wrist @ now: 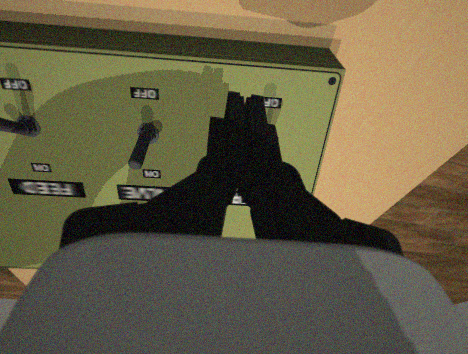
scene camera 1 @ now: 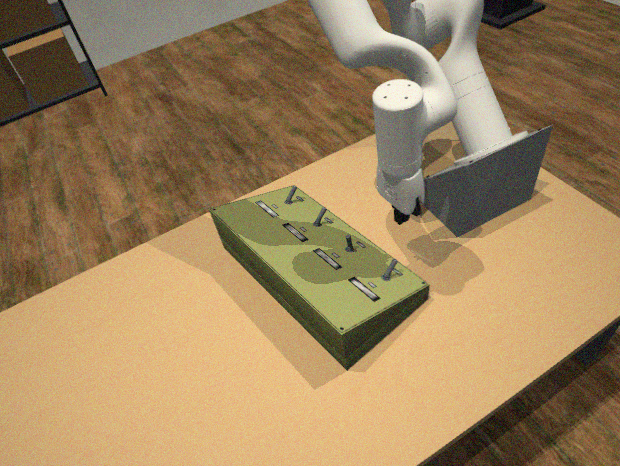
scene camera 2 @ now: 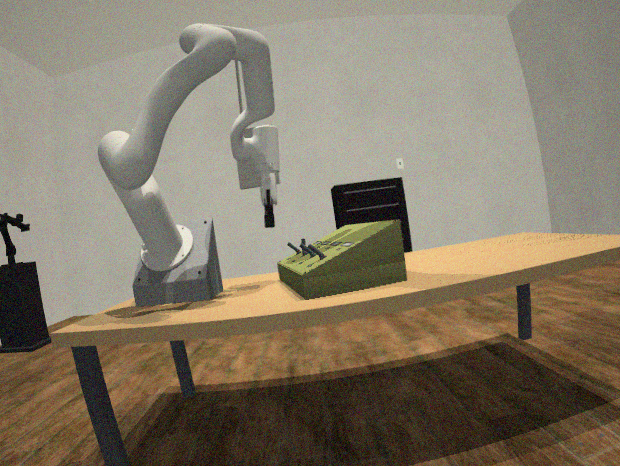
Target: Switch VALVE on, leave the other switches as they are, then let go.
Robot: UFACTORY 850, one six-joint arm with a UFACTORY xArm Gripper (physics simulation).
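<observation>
The green switch panel [scene camera 1: 310, 300] [scene camera 2: 355, 268] [wrist: 170, 240] stands on the table and carries several grey levers. The VALVE lever [scene camera 1: 349, 244] [wrist: 142, 146] is third from the far end in scene camera 1. It leans toward its ON label [wrist: 152, 173] in the wrist view and stands differently from the other levers. My gripper [scene camera 1: 401, 218] [scene camera 2: 269, 225] [wrist: 239, 118] is shut and empty. It hangs well above the robot-side edge of the panel, apart from the levers. In the wrist view its fingers hide the endmost lever and most of that label.
The FEED lever [scene camera 1: 319, 217] [wrist: 20, 125] is beside VALVE, and the endmost lever [scene camera 1: 389, 270] is on its other side. Another lever [scene camera 1: 290, 194] stands at the far end. The grey robot mount [scene camera 1: 491, 187] [scene camera 2: 175, 289] stands on the table [scene camera 1: 150, 375] [scene camera 2: 476, 260] behind the gripper.
</observation>
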